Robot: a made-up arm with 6 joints. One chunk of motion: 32 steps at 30 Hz.
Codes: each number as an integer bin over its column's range. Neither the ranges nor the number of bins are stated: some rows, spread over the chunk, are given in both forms.
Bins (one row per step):
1: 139 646 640 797 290 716
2: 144 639 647 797 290 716
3: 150 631 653 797 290 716
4: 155 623 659 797 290 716
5: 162 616 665 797 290 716
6: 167 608 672 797 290 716
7: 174 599 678 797 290 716
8: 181 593 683 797 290 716
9: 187 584 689 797 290 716
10: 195 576 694 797 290 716
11: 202 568 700 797 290 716
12: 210 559 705 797 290 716
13: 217 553 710 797 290 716
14: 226 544 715 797 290 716
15: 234 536 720 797 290 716
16: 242 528 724 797 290 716
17: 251 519 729 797 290 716
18: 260 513 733 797 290 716
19: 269 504 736 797 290 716
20: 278 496 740 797 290 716
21: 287 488 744 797 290 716
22: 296 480 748 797 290 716
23: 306 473 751 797 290 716
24: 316 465 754 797 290 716
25: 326 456 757 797 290 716
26: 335 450 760 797 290 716
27: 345 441 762 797 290 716
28: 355 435 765 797 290 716
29: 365 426 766 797 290 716
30: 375 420 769 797 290 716
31: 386 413 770 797 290 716
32: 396 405 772 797 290 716
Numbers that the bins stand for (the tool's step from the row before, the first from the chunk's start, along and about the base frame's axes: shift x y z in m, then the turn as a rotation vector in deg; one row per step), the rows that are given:
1: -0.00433 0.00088 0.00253 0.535 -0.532 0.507
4: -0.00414 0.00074 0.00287 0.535 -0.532 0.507
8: -0.00383 0.00056 0.00331 0.535 -0.532 0.507
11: -0.00357 0.00041 0.00361 0.535 -0.532 0.507
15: -0.00319 0.00022 0.00397 0.535 -0.532 0.507
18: -0.00288 0.00008 0.00421 0.535 -0.532 0.507
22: -0.00244 -0.00012 0.00448 0.535 -0.532 0.507
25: -0.00208 -0.00026 0.00464 0.535 -0.532 0.507
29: -0.00162 -0.00044 0.00480 0.535 -0.532 0.507
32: -0.00124 -0.00057 0.00491 0.535 -0.532 0.507
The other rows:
2: -0.00427 0.00084 0.00266 0.535 -0.532 0.507
3: -0.00420 0.00079 0.00277 0.535 -0.532 0.507
5: -0.00405 0.00070 0.00298 0.535 -0.532 0.507
6: -0.00399 0.00065 0.00311 0.535 -0.532 0.507
7: -0.00391 0.00060 0.00322 0.535 -0.532 0.507
9: -0.00375 0.00051 0.00341 0.535 -0.532 0.507
10: -0.00366 0.00046 0.00350 0.535 -0.532 0.507
12: -0.00348 0.00036 0.00370 0.535 -0.532 0.507
13: -0.00339 0.00032 0.00379 0.535 -0.532 0.507
14: -0.00329 0.00027 0.00388 0.535 -0.532 0.507
16: -0.00309 0.00017 0.00405 0.535 -0.532 0.507
17: -0.00298 0.00012 0.00414 0.535 -0.532 0.507
19: -0.00277 0.00003 0.00426 0.535 -0.532 0.507
20: -0.00266 -0.00002 0.00433 0.535 -0.532 0.507
21: -0.00255 -0.00007 0.00441 0.535 -0.532 0.507
23: -0.00232 -0.00016 0.00453 0.535 -0.532 0.507
24: -0.00220 -0.00021 0.00459 0.535 -0.532 0.507
26: -0.00198 -0.00030 0.00469 0.535 -0.532 0.507
27: -0.00186 -0.00035 0.00473 0.535 -0.532 0.507
28: -0.00174 -0.00039 0.00478 0.535 -0.532 0.507
30: -0.00150 -0.00048 0.00486 0.535 -0.532 0.507
31: -0.00136 -0.00052 0.00487 0.535 -0.532 0.507

